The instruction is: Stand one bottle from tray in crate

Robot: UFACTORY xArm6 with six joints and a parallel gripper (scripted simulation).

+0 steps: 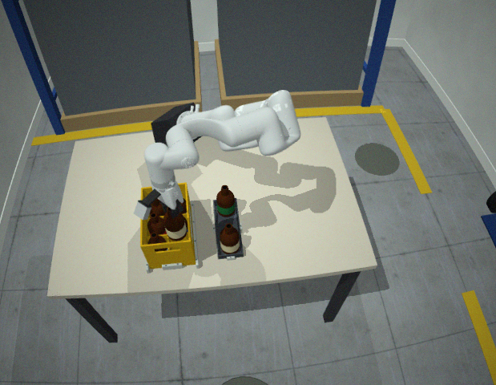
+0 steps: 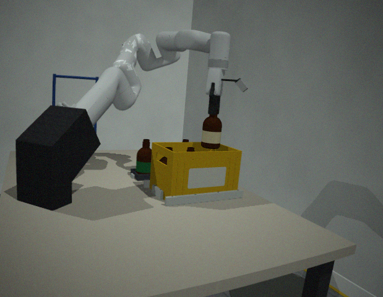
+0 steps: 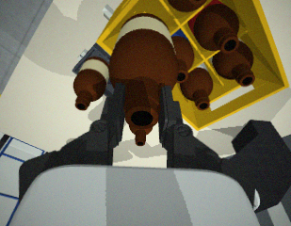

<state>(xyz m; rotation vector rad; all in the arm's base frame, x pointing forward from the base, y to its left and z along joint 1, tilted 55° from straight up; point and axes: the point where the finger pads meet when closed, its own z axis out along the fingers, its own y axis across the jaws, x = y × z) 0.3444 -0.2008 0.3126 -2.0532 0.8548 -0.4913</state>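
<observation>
The yellow crate is 23 cm below my hand, 7 cm to the right of it and 7 cm behind it. Also, from my hand: glass bottle (23 cm below, 18 cm to the left, 6 cm behind).
</observation>
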